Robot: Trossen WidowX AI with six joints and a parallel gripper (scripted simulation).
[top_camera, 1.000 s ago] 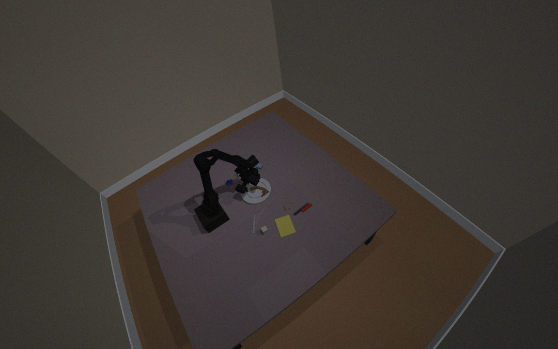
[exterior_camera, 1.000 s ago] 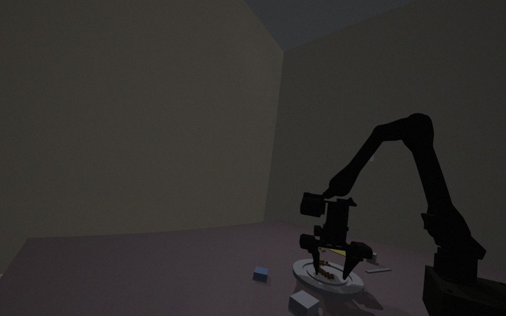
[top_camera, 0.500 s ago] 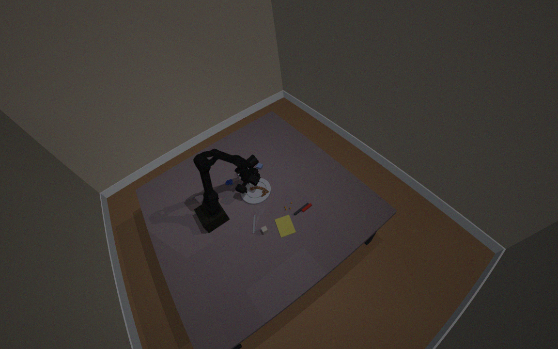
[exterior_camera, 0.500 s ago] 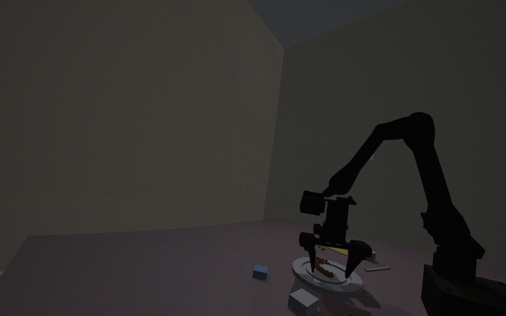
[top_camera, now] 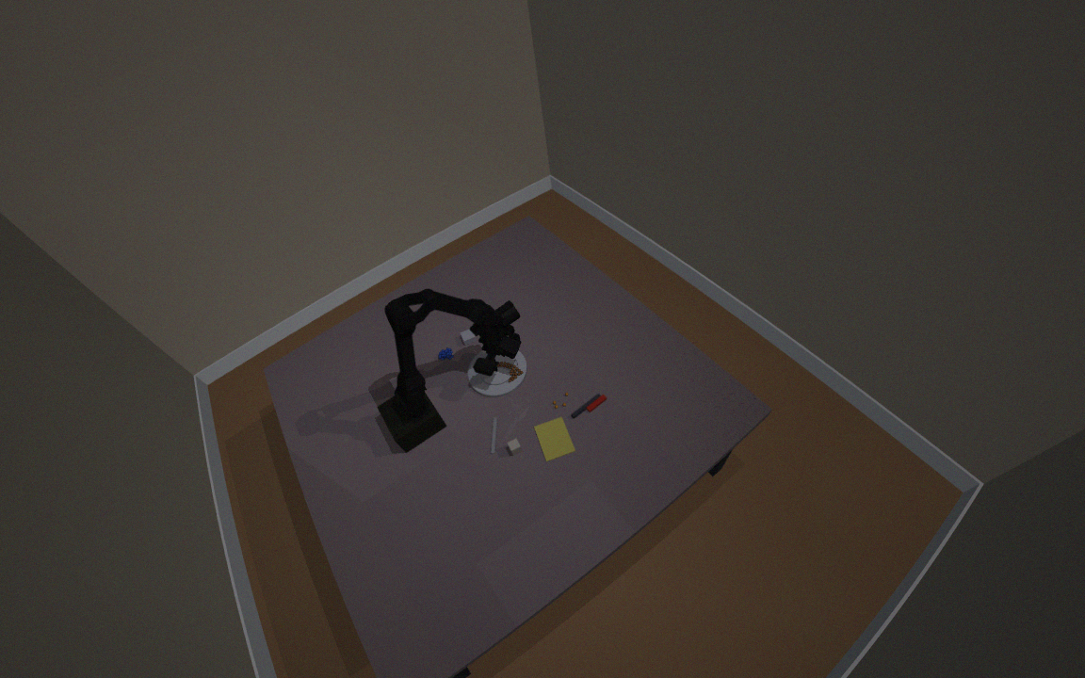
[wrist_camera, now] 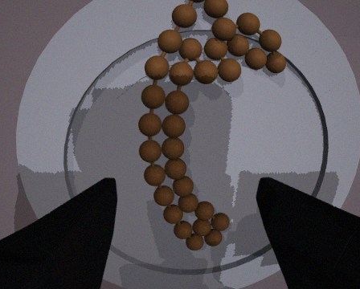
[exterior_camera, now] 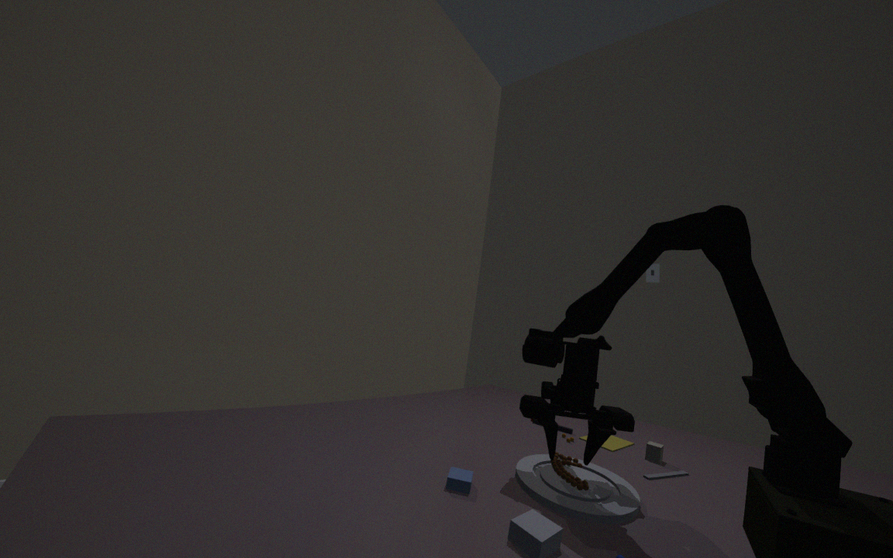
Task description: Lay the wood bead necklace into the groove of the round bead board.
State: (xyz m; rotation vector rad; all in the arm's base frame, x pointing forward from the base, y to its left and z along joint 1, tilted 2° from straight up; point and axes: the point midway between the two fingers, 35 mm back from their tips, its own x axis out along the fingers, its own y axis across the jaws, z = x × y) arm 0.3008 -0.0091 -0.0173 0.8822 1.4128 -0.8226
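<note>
The round bead board lies 20 mm behind my gripper tip and 30 mm below it. Also, from my gripper tip: grey block 190 mm to the left, 20 mm below; then blue block 130 mm ahead, 150 mm to the left, 30 mm below; then thin stick 170 mm behind, 180 mm to the right, 30 mm below.
</note>
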